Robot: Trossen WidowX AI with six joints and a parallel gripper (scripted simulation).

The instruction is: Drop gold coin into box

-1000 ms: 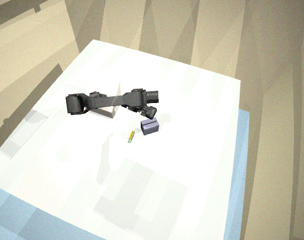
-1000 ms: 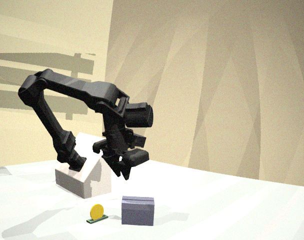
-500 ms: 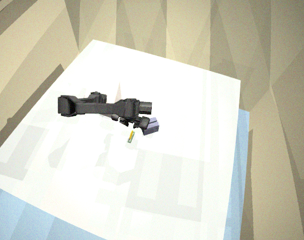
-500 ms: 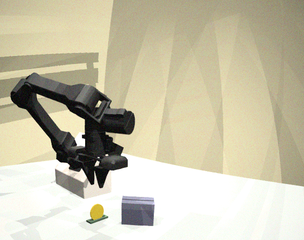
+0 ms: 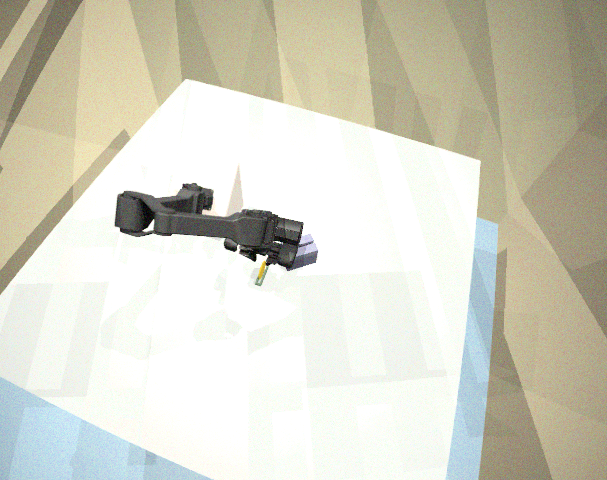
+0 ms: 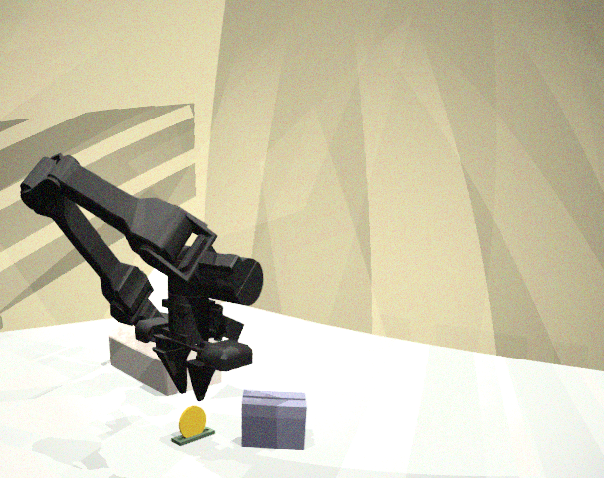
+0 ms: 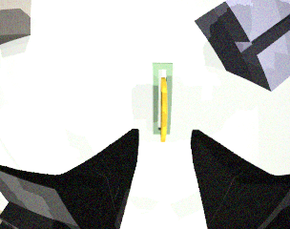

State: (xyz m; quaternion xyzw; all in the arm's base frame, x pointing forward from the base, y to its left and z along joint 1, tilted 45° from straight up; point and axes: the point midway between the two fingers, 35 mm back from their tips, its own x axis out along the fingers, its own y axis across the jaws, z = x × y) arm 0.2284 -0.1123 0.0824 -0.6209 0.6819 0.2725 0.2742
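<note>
Right now my gripper tip is 4 cm above the gold coin.
</note>
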